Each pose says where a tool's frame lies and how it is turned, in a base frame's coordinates. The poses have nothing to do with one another.
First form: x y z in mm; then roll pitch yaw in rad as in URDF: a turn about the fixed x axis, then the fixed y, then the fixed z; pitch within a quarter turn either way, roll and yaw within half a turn.
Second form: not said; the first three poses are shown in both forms.
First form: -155, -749, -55, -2.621, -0.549, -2.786
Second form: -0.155, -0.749, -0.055, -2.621, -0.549, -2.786
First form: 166, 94, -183, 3.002, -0.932, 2.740
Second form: 0.166, 0.094, -0.183, 3.002, -0.932, 2.740
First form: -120, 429, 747, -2.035, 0.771, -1.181
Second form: -0.120, 0.429, 0.747, -2.035, 0.771, -1.181
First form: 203, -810, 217, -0.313, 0.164, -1.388
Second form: 0.203, -0.810, 0.217, -0.313, 0.164, -1.388
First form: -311, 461, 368, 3.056, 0.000, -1.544
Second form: -0.311, 0.461, 0.368, 3.056, 0.000, -1.544
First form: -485, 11, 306, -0.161, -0.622, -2.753
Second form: -0.485, 0.011, 0.306, -0.161, -0.622, -2.753
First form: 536, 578, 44, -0.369, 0.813, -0.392
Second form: 0.536, 0.578, 0.044, -0.369, 0.813, -0.392
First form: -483, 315, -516, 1.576, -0.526, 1.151
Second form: -0.483, 0.315, -0.516, 1.576, -0.526, 1.151
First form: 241, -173, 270, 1.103, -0.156, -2.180
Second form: 0.241, -0.173, 0.270, 1.103, -0.156, -2.180
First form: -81, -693, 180, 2.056, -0.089, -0.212
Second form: -0.081, -0.693, 0.180, 2.056, -0.089, -0.212
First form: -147, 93, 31, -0.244, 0.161, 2.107
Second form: -0.147, 0.093, 0.031, -0.244, 0.161, 2.107
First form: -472, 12, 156, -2.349, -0.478, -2.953
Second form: -0.472, 0.012, 0.156, -2.349, -0.478, -2.953
